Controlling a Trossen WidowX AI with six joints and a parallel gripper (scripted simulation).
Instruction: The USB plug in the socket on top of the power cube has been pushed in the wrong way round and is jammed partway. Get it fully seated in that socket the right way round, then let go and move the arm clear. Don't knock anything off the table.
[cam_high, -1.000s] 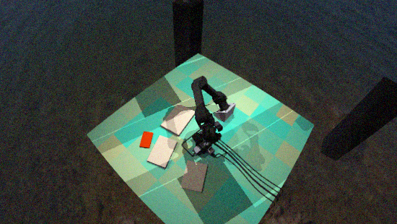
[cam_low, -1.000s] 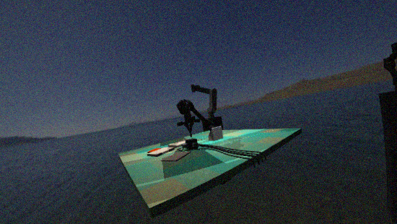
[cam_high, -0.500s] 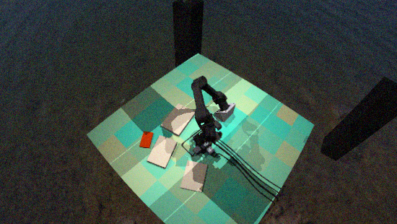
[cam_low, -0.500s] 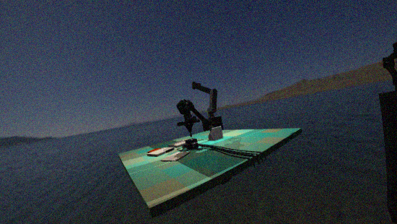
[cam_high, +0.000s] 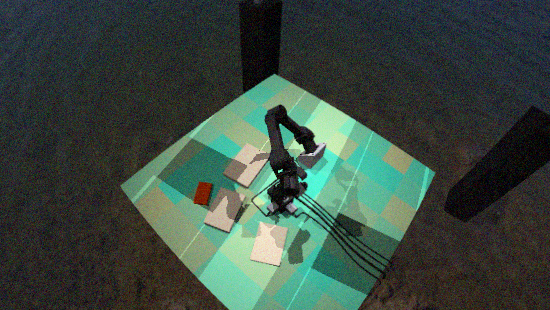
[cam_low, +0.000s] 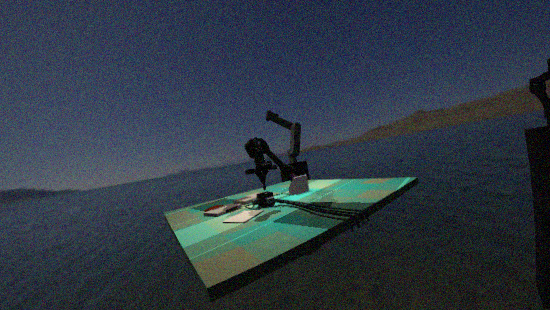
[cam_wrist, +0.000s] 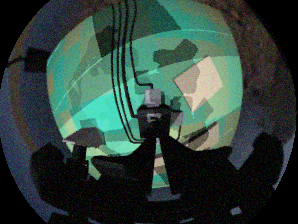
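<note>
My gripper tip is now 20 mm above the USB plug. Also, from my gripper tip: red flat block 370 mm to the right, 180 mm ahead, 130 mm below.
</note>
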